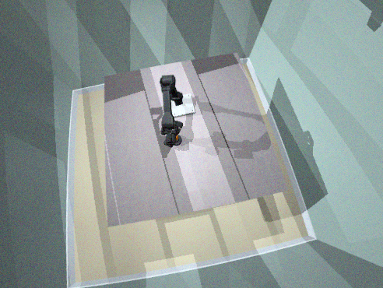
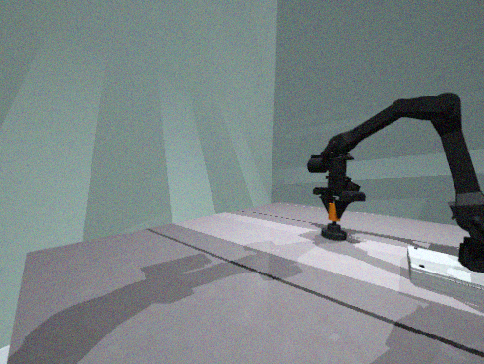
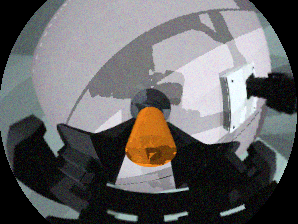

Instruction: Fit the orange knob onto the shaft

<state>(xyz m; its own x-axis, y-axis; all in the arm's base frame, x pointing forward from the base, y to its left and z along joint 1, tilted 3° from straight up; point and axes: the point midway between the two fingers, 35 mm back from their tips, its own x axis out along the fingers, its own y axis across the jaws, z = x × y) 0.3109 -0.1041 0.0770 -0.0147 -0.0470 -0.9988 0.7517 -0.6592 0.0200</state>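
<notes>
My gripper tip is 20 mm below the orange knob. Also, from my gripper tip: dark round pedestal: 40 mm below.
</notes>
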